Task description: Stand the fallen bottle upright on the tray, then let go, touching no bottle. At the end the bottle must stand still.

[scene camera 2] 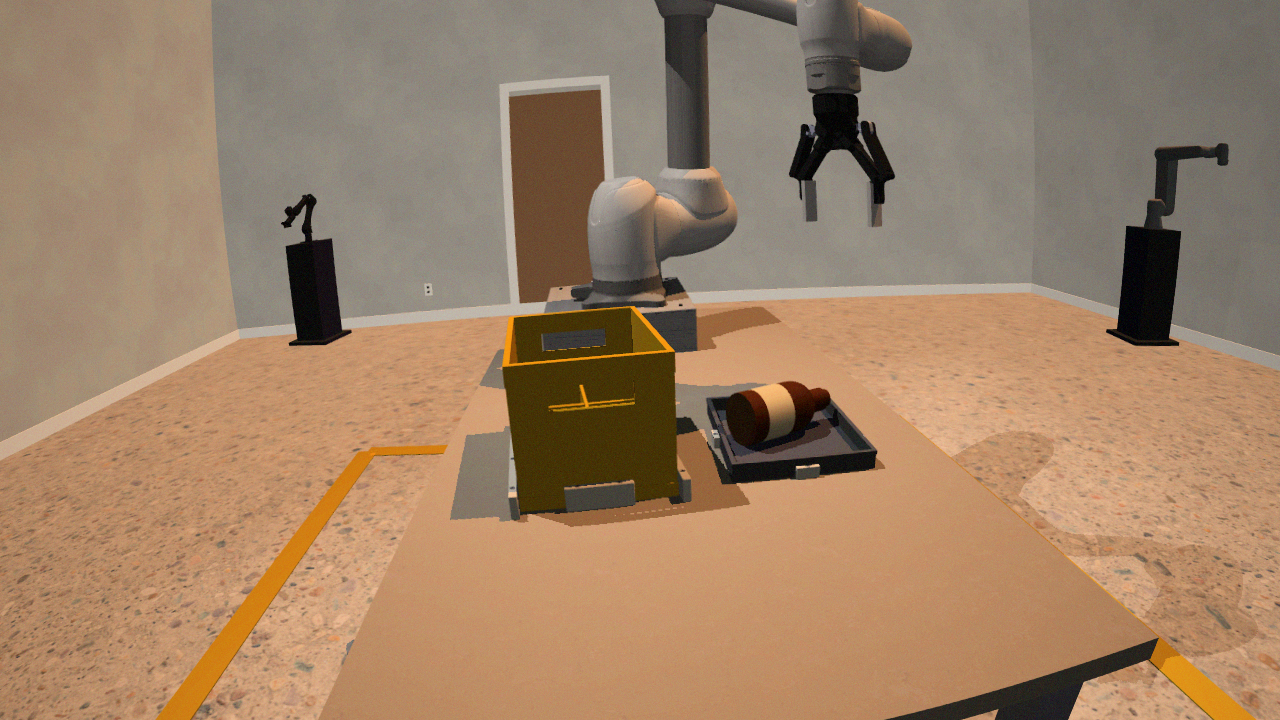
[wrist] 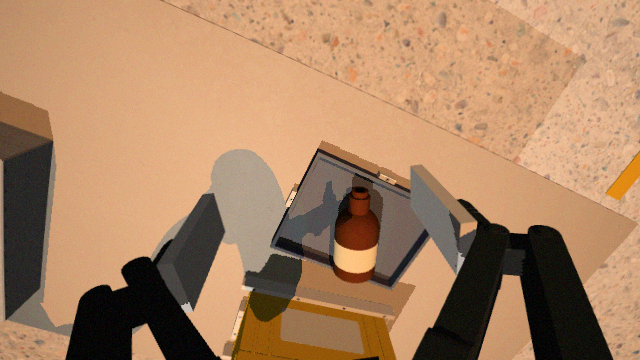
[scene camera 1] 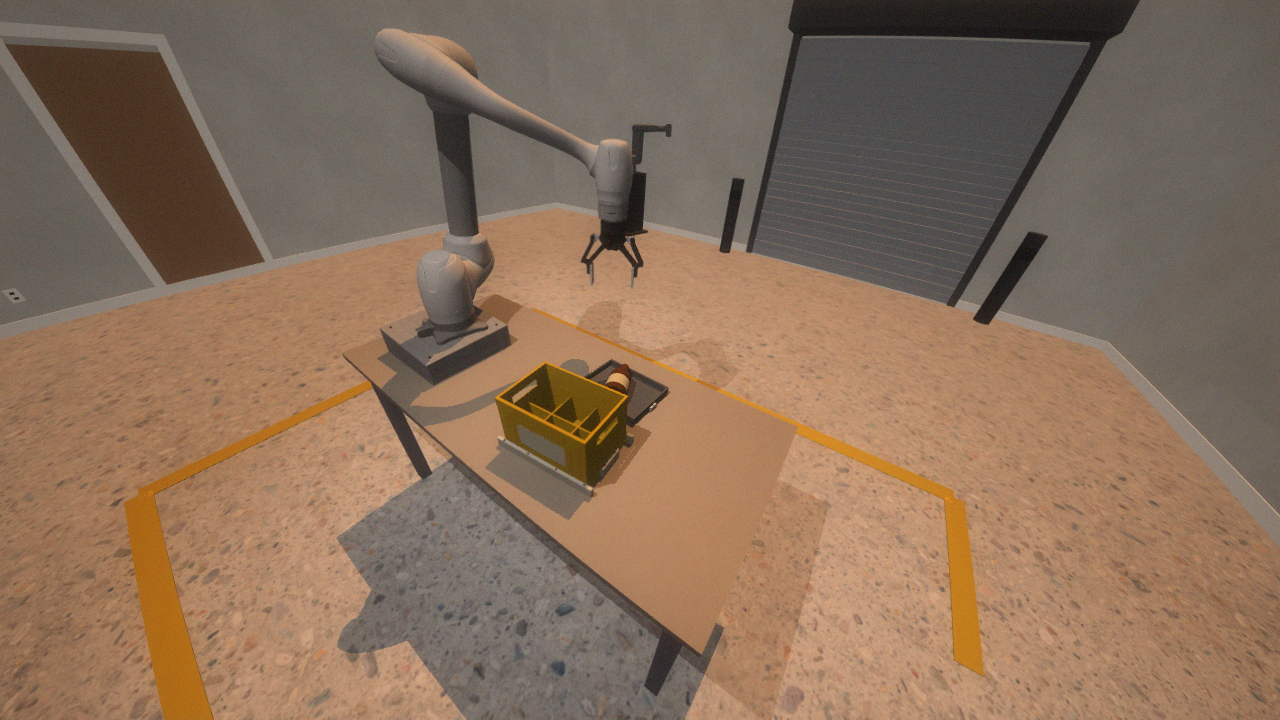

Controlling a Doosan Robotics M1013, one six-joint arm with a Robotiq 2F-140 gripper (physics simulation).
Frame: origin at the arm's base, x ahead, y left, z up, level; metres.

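Seen in the pictures: gripper, fingertip midpoint: (scene camera 2: 841, 223) (wrist: 314, 199) (scene camera 1: 612, 285); arm's base at its link origin: (scene camera 2: 628, 298) (scene camera 1: 455, 325).
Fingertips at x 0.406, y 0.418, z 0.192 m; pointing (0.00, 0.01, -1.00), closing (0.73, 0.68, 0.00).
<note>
Offsets run from my fingertips to a thing's top centre. Level surfaces: height alone.
A brown bottle with a cream label {dz -0.211, dx +0.174, dy -0.108 m} (scene camera 1: 619, 379) (scene camera 2: 776, 413) (wrist: 356, 240) lies on its side in the dark, shallow tray {dz -0.264, dx +0.185, dy -0.109 m} (scene camera 1: 648, 394) (scene camera 2: 841, 462) (wrist: 400, 215). Its base is at the tray's crate side and its neck points away from the yellow crate. My gripper (scene camera 1: 612, 282) (scene camera 2: 843, 222) (wrist: 314, 199) is open and empty, pointing down high above the table. It is well clear of the bottle. In the wrist view the bottle shows between the two fingers, nearer to the right one.
A tall yellow crate with dividers {dz -0.115, dx +0.257, dy -0.374 m} (scene camera 1: 537, 438) (scene camera 2: 595, 447) (wrist: 260, 325) stands close beside the tray, with light brackets along its foot. The arm's grey base block (scene camera 1: 447, 349) (scene camera 2: 677, 329) (wrist: 25, 225) stands at the far end of the table {dz -0.290 m} (scene camera 1: 698, 528) (scene camera 2: 680, 591) (wrist: 125, 100).
</note>
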